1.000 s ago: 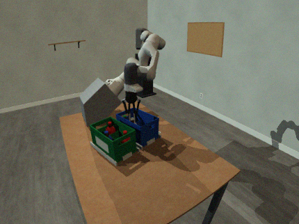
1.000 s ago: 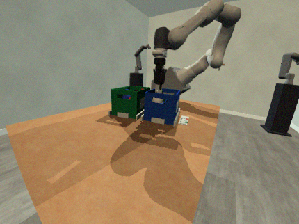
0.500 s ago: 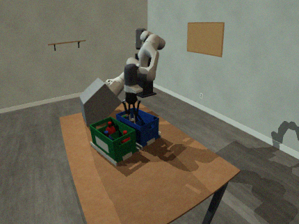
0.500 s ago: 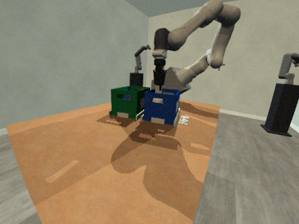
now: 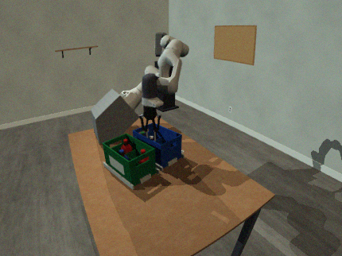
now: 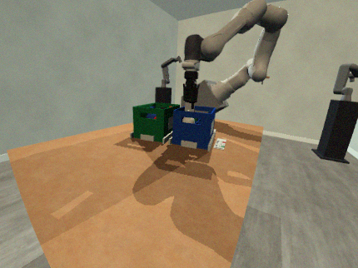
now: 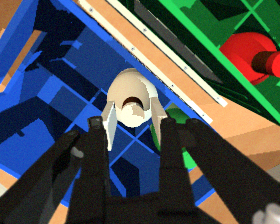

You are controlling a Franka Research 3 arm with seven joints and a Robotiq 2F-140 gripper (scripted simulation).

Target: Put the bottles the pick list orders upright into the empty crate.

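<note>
Now: hand 80 mm above the white bottle. Also, from my hand: green crate (30 mm ahead, 180 mm to the right, 90 mm below); then green bottle (90 mm behind, 10 mm to the right, 80 mm below); then blue crate (10 mm behind, 50 mm to the left, 90 mm below).
</note>
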